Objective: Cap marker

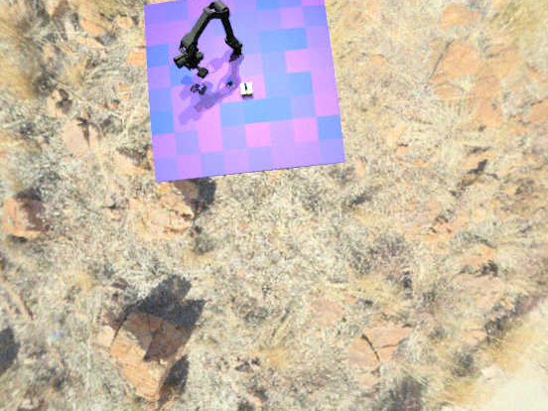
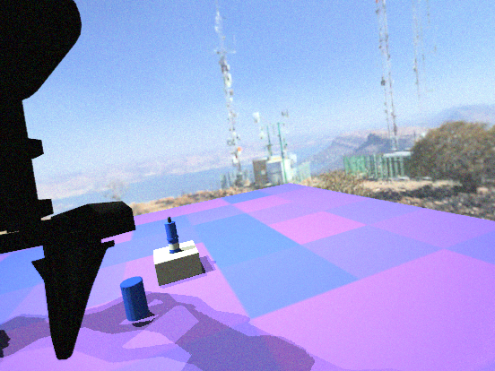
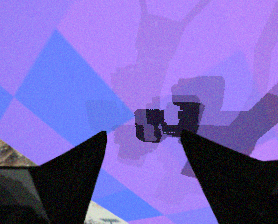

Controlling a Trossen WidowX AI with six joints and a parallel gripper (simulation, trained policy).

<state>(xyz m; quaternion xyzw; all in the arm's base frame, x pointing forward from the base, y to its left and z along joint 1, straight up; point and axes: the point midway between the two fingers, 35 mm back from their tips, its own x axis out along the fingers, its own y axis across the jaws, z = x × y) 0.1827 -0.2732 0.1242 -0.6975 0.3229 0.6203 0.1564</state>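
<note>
Right now the blue cap is 21 cm to the left of my gripper tip, 7 cm below it and 5 cm ahead of it. The rest, counted from my gripper tip: cream holder block 32 cm to the left, 11 cm ahead, 7 cm below.
</note>
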